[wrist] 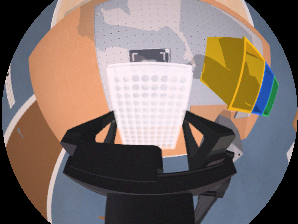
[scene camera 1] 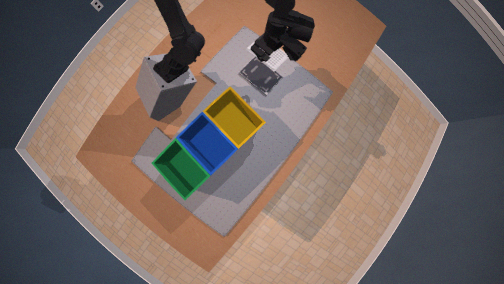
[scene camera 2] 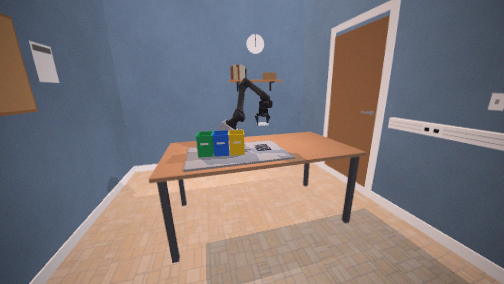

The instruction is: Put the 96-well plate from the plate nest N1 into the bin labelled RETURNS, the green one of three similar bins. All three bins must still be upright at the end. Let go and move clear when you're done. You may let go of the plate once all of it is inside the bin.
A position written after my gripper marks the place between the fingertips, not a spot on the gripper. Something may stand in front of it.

I see my gripper (wrist: 149, 113), a white 96-well plate (wrist: 160, 126), a yellow bin (scene camera 1: 239, 123), a blue bin (scene camera 1: 204, 142), a green bin (scene camera 1: 180, 169) and a plate nest N1 (scene camera 1: 262, 72).
The yellow bin shows as well in the wrist view (wrist: 228, 60).
